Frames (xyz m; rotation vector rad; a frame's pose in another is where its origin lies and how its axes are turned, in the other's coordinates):
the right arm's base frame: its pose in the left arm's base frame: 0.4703 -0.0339 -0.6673 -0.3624 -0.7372 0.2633
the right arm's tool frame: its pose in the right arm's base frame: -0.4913 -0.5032 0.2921 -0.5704 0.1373 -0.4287
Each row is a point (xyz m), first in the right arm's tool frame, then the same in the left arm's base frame.
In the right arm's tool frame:
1: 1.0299 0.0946 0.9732
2: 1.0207 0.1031 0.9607
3: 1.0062 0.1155 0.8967
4: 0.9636 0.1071 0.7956
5: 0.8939 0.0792 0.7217
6: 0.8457 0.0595 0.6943
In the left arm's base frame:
1: 0.2920 0.1006 0.6355
2: 0.2960 0.0980 0.6185
3: 0.3222 0.0611 0.5693
4: 0.3344 -0.0149 0.4907
5: 0.3045 -0.0828 0.4159
6: 0.2727 -0.1129 0.3766

